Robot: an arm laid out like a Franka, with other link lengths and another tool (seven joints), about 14 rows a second.
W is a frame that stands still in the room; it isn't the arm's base.
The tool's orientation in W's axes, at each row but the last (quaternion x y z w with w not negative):
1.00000 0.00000 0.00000 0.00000
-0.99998 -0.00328 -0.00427 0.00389
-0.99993 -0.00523 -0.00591 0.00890
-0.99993 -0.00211 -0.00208 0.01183
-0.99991 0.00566 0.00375 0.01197
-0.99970 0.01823 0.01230 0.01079
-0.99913 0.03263 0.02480 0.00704
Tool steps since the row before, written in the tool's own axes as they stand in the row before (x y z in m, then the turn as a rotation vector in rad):
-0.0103 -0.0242 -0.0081 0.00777 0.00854 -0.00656
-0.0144 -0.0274 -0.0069 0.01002 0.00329 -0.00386
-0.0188 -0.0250 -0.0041 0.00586 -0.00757 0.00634
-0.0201 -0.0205 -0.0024 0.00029 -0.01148 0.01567
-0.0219 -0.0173 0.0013 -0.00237 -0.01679 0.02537
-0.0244 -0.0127 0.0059 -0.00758 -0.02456 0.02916
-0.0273 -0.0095 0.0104 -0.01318 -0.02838 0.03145
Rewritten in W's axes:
-0.0103 0.0242 0.0081 0.00777 -0.00854 0.00656
-0.0146 0.0273 0.0070 0.01001 -0.00325 0.00392
-0.0191 0.0247 0.0043 0.00585 0.00774 -0.00613
-0.0202 0.0204 0.0028 0.00031 0.01185 -0.01539
-0.0217 0.0176 -0.0007 -0.00237 0.01742 -0.02494
-0.0241 0.0137 -0.0050 -0.00738 0.02545 -0.02844
-0.0271 0.0114 -0.0089 -0.01282 0.02966 -0.03040

